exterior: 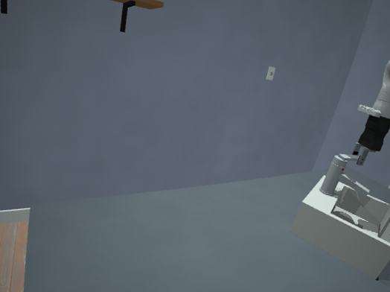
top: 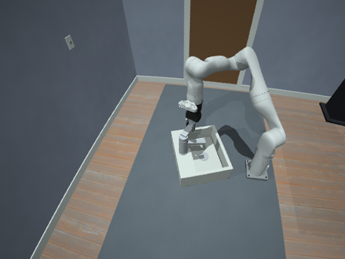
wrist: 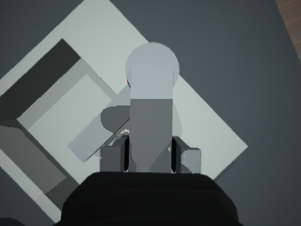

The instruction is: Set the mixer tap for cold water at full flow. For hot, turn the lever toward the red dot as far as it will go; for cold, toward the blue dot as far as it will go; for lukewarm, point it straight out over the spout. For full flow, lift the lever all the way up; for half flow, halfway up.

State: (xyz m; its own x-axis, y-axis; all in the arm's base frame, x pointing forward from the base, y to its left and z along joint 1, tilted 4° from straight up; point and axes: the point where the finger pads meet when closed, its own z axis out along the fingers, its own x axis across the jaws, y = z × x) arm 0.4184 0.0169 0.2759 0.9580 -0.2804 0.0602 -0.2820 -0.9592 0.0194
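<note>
The flat lever lies 20 mm to the left of my hand and 10 mm ahead of it. The rest, counted from my hand: white basin 240 mm below, 80 mm behind, 10 mm to the left; then grey mixer tap 50 mm below, 40 mm to the left, 10 mm ahead.
</note>
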